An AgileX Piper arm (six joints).
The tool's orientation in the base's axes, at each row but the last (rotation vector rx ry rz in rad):
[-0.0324, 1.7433, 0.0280]
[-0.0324, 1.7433, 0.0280]
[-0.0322, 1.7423, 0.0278]
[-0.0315, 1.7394, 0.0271]
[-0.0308, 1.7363, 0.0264]
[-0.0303, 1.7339, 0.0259]
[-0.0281, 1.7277, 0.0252]
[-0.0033, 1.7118, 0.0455]
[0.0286, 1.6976, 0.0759]
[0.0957, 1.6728, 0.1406]
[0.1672, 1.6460, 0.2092]
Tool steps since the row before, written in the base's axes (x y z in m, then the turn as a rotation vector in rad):
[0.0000, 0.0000, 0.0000, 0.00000, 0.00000, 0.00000]
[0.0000, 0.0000, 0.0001, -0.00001, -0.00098, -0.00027]
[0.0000, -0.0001, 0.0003, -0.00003, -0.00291, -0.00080]
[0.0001, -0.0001, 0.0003, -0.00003, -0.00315, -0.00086]
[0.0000, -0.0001, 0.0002, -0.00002, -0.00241, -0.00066]
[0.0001, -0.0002, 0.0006, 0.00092, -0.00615, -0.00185]
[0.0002, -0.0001, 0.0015, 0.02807, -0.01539, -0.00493]
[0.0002, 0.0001, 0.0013, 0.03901, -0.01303, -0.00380]
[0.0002, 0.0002, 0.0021, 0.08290, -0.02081, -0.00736]
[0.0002, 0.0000, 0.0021, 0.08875, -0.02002, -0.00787]
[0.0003, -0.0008, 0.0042, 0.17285, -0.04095, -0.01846]
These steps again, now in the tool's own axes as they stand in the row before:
[0.0000, 0.0000, 0.0000, 0.00000, 0.00000, 0.00000]
[-0.0001, 0.0000, 0.0000, 0.00027, -0.00098, 0.00000]
[-0.0003, -0.0001, -0.0001, 0.00081, -0.00291, 0.00000]
[-0.0003, -0.0001, 0.0000, 0.00087, -0.00315, 0.00000]
[-0.0002, -0.0001, 0.0000, 0.00067, -0.00241, 0.00000]
[-0.0006, -0.0002, 0.0000, 0.00171, -0.00618, 0.00100]
[-0.0015, -0.0001, 0.0000, 0.00055, -0.01632, 0.02797]
[-0.0013, 0.0001, 0.0000, -0.00206, -0.01424, 0.03872]
[-0.0021, 0.0003, -0.0001, -0.00465, -0.02335, 0.08242]
[-0.0021, 0.0003, 0.0000, -0.00466, -0.02276, 0.08831]
[-0.0043, 0.0002, -0.0001, -0.00649, -0.04696, 0.17218]

